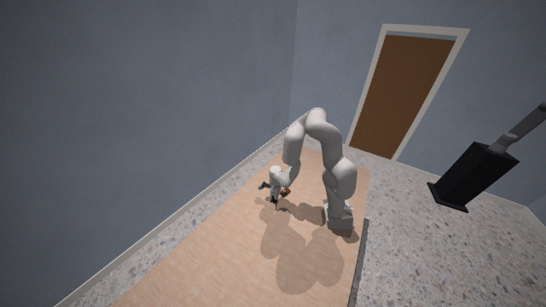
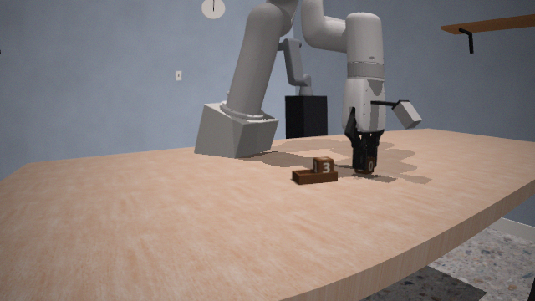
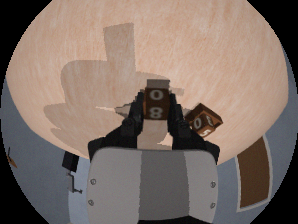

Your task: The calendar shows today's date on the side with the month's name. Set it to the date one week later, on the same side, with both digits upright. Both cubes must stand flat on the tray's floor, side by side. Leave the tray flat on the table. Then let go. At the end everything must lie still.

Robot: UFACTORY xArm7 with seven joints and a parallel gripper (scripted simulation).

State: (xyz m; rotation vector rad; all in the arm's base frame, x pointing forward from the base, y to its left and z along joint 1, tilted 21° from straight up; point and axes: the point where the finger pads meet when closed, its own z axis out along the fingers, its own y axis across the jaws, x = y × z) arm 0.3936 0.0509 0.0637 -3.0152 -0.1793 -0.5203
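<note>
Right now the cube is 1 cm below my hand. Also, from my hand: brown wooden tray (3 cm behind, 10 cm to the right, 3 cm below).
</note>
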